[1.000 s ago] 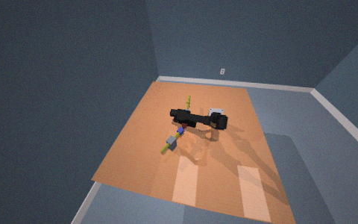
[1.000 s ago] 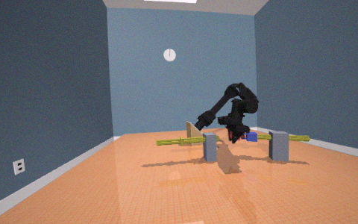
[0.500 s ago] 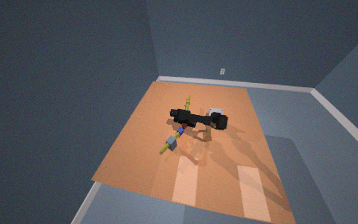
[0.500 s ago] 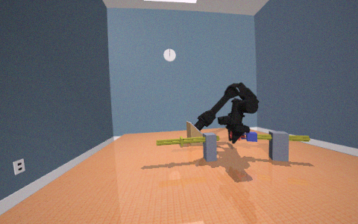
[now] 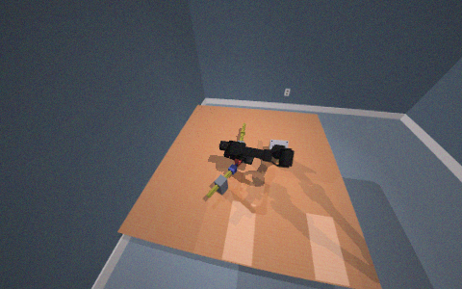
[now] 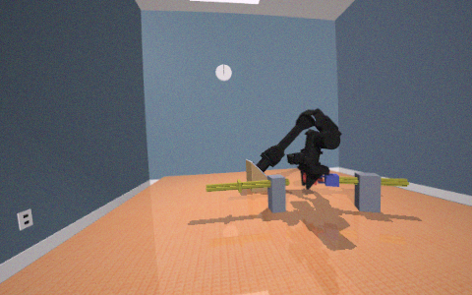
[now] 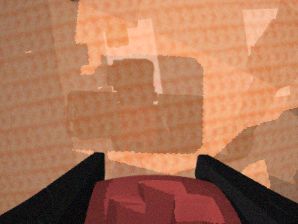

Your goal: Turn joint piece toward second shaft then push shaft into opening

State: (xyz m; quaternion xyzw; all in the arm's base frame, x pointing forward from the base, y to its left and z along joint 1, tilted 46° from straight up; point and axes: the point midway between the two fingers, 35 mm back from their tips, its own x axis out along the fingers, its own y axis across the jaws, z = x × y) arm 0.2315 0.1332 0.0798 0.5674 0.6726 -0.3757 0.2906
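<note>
Now: the red square joint piece 40 mm above my gripper tip and 20 mm to the left of it.
</note>
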